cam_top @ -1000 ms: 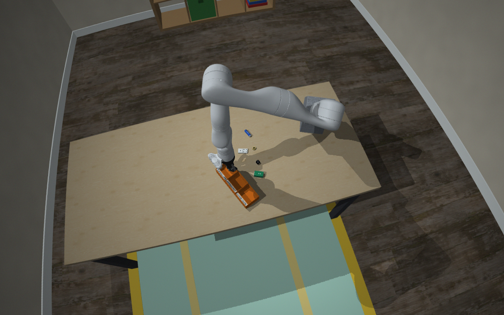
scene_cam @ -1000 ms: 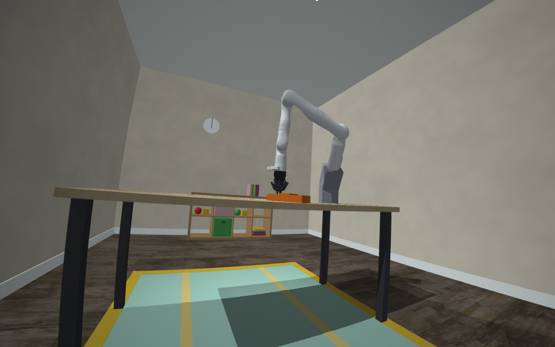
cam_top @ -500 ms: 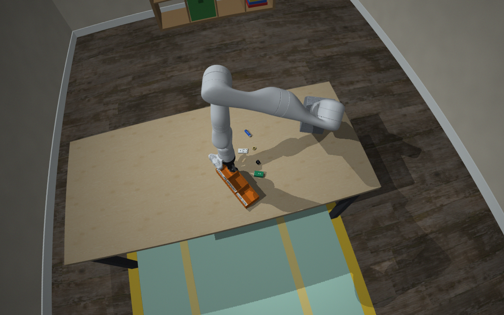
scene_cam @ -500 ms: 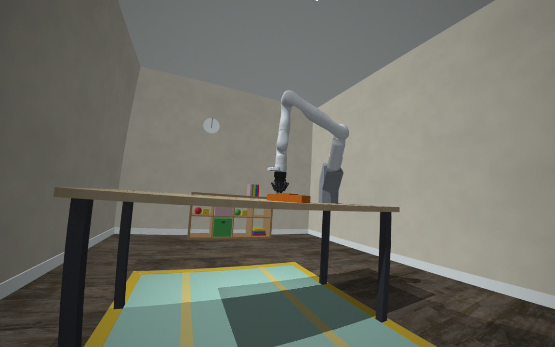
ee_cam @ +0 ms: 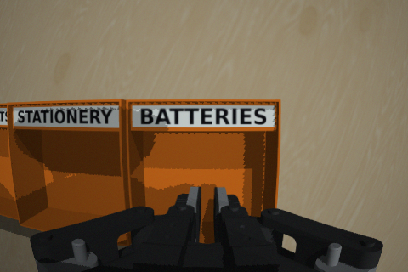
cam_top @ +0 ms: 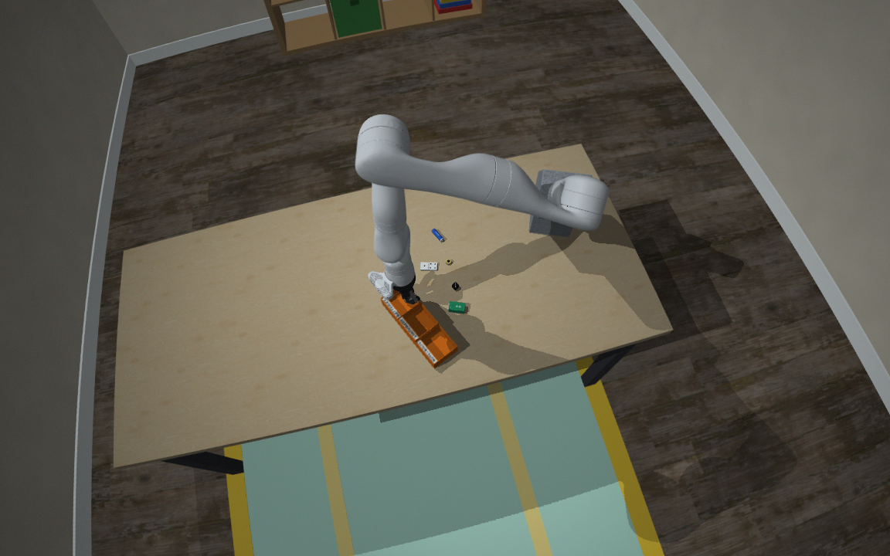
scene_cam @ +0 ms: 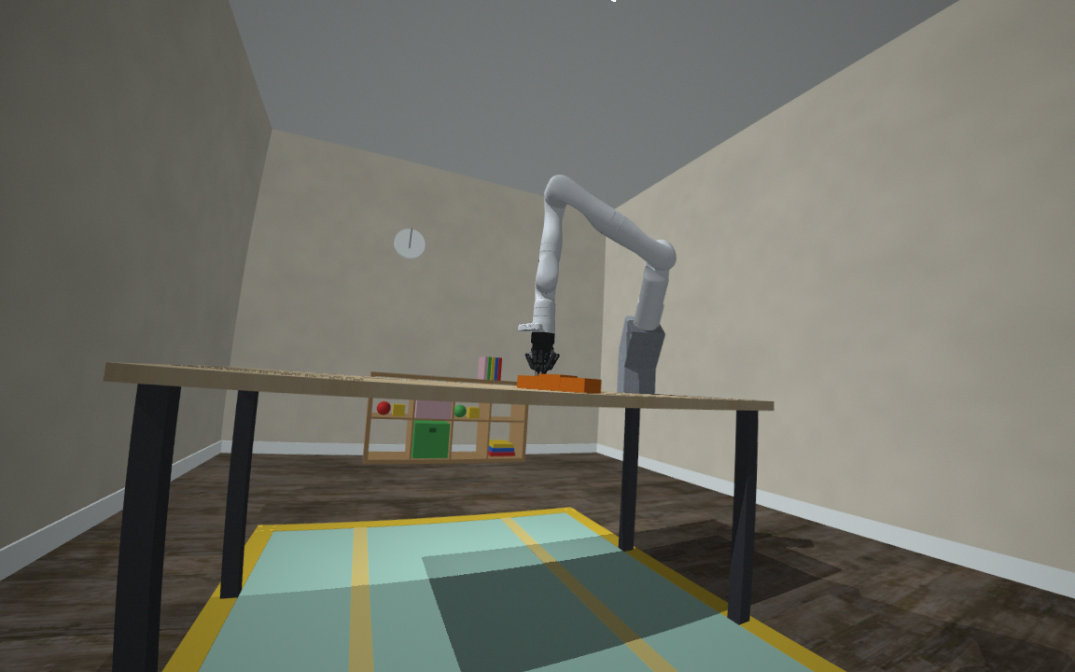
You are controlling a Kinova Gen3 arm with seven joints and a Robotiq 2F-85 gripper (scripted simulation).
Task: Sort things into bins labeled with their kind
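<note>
My gripper is now 9 cm to the right of the orange bins, 2 cm past it and 1 cm above it. Also, from my hand: green 9V battery: 13 cm behind, 5 cm to the left, 3 cm below; white domino: 10 cm to the right, 9 cm behind, 3 cm below; black die: 15 cm behind, 3 cm below, 1 cm to the right.
</note>
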